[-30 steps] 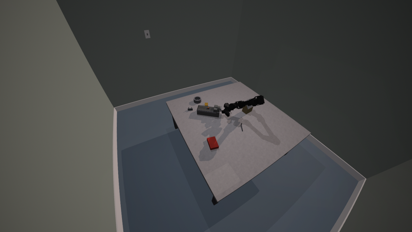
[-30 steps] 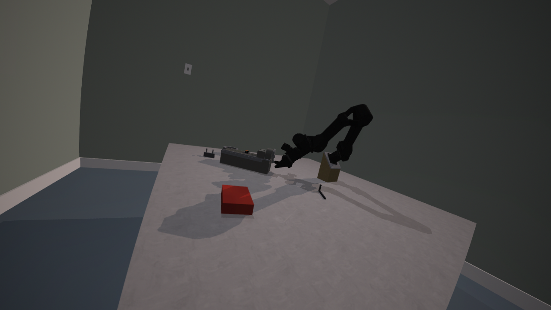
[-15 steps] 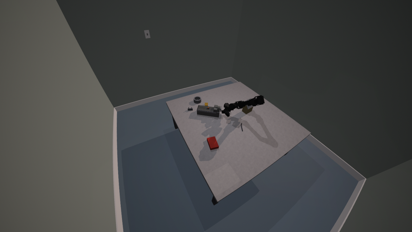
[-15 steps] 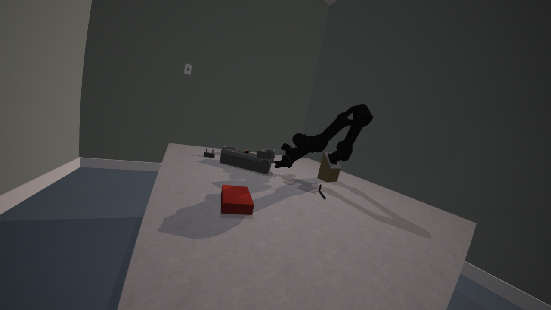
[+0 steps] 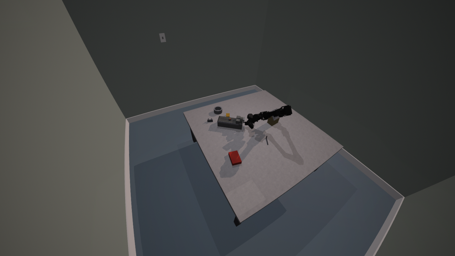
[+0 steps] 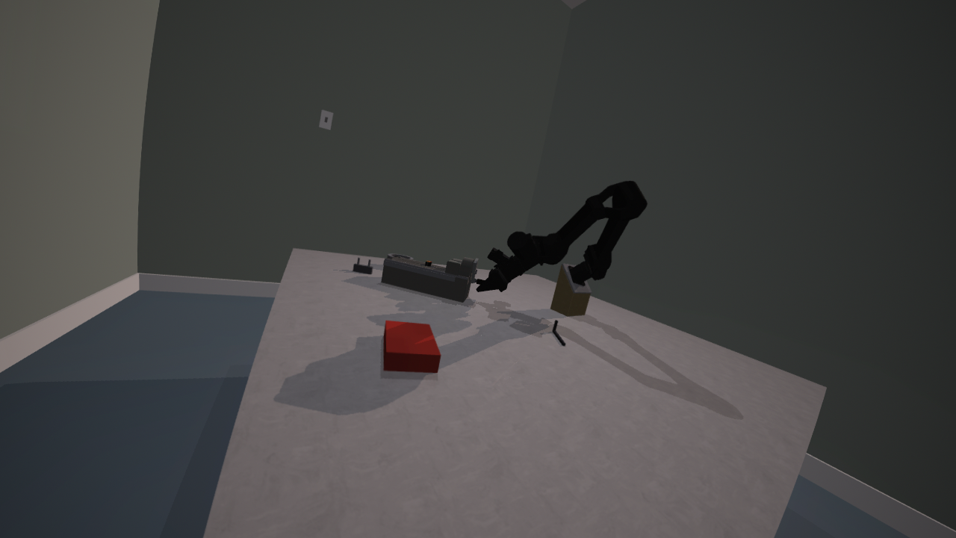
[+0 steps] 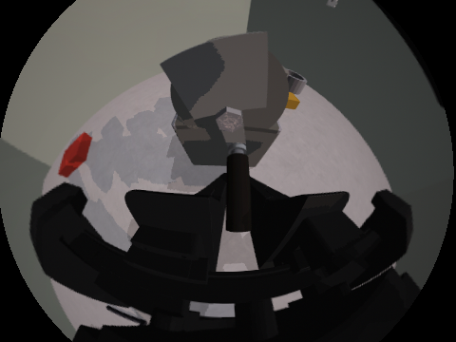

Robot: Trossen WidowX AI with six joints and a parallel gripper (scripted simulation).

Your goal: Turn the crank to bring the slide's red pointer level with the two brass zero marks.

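Right now the black crank handle is 30 mm above my gripper tip, 10 mm to the left of it and 10 mm behind it. Round my gripper tip: yellow block 230 mm to the right, 80 mm ahead, 20 mm below; then red pointer 130 mm ahead, 90 mm to the right, 50 mm above; then black bent key 260 mm to the left, 100 mm behind, 20 mm below.
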